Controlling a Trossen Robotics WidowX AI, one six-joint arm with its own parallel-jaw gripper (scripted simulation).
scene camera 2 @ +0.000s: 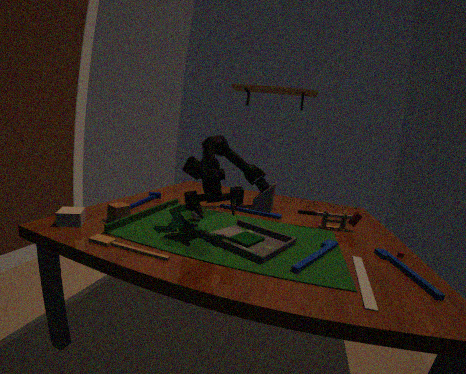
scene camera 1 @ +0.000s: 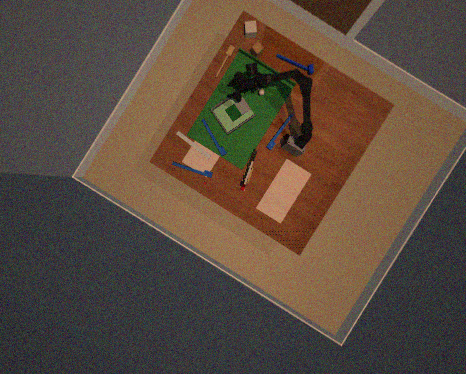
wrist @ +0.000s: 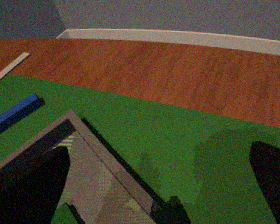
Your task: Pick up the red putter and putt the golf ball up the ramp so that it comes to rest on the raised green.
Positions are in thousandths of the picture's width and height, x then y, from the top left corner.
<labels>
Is my gripper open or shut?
Open.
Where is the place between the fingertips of my gripper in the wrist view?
573, 690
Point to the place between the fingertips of my gripper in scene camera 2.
469, 579
</labels>
